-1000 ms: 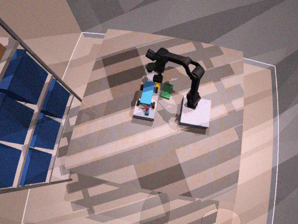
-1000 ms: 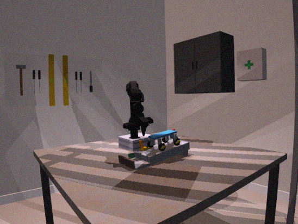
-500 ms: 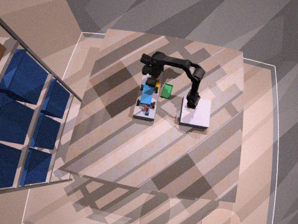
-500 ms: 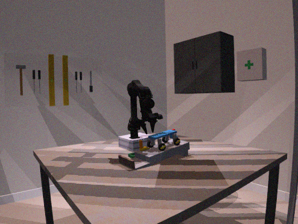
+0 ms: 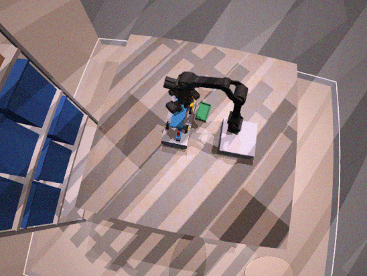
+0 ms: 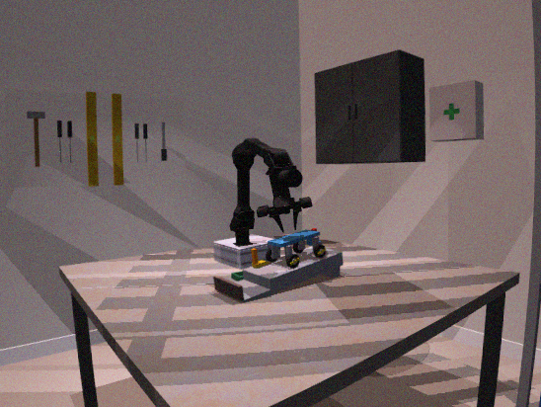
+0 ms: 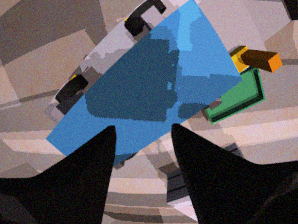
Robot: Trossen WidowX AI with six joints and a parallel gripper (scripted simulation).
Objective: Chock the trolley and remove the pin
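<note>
My gripper tip is 3 cm past the red-headed stop pin, 13 cm to the right of it and 4 cm above it. From my gripper tip the other things lie so: grey ramp: 1 cm ahead, 1 cm to the left, 13 cm below; then blue trolley: 1 cm ahead, 2 cm to the left, 6 cm below; then yellow chock: 3 cm behind, 10 cm to the right, 9 cm below.
</note>
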